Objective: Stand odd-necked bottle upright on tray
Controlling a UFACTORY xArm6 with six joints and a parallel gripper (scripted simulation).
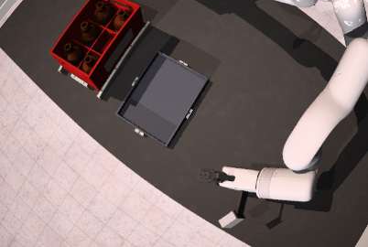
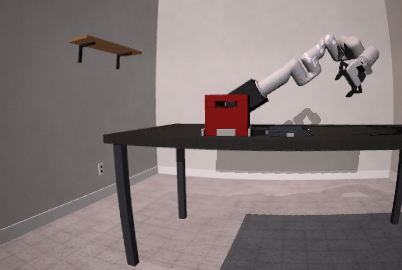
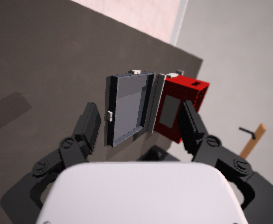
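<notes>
The red crate lies 6 cm behind my hand, 55 cm to the right of it and 13 cm below it. From my hand the other things lie so: dark flat tray 9 cm behind, 27 cm to the right, 20 cm below.
</notes>
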